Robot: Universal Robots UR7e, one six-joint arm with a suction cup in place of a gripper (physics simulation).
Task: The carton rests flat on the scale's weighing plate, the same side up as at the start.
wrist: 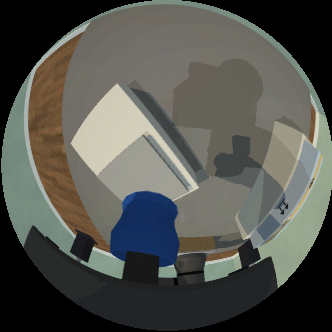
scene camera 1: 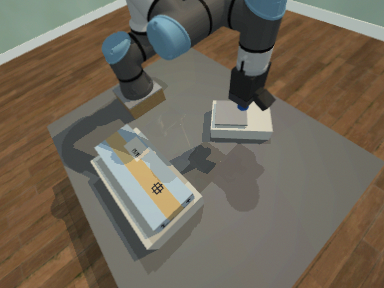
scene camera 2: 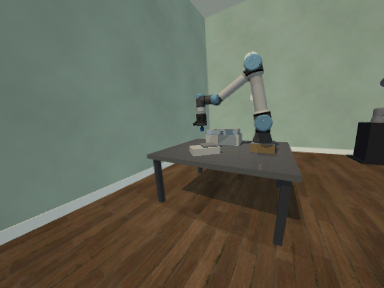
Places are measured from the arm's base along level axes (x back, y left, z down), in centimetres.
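Pixels of known places: hand at its tool point: [wrist: 148,212] [scene camera 2: 202,131]; arm's base at its link origin: [wrist: 188,257] [scene camera 1: 138,88] [scene camera 2: 262,141].
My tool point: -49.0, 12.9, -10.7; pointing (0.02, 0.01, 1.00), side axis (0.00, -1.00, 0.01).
Observation:
Ahead of a thing's pixels: the offset from my tool point to its top centre, as dx, dy, dz. Level surfaces: height alone.
The carton @(+9.6, -36.5, +1.9) [scene camera 1: 150,176] [scene camera 2: 225,132] [wrist: 296,189] is light blue with a tan stripe and lies flat, its white label and dark mark on top. It sits in or on a large cream base [scene camera 1: 176,224] [scene camera 2: 213,139] [wrist: 281,145], whose top it mostly hides. Apart from it, a smaller cream block @(+3.7, +6.0, +10.9) [scene camera 1: 261,120] [scene camera 2: 205,150] [wrist: 111,122] bears a thin grey plate @(+6.7, +3.6, +10.9) [scene camera 1: 229,114] [wrist: 142,167] and looks like a scale. No carton lies on that plate. My suction gripper [scene camera 1: 242,107] [scene camera 2: 202,129] [wrist: 149,198] is open, its blue cup bare and hanging a little above the smaller block.
All of this stands on a grey table @(dz +18.3) [scene camera 1: 280,215] [scene camera 2: 240,161]. The arm's wooden mounting block [scene camera 1: 148,104] [scene camera 2: 263,148] is at the back left in scene camera 1. A green wall [scene camera 2: 100,90] rises behind the table. A dark cabinet [scene camera 2: 372,142] stands farther off.

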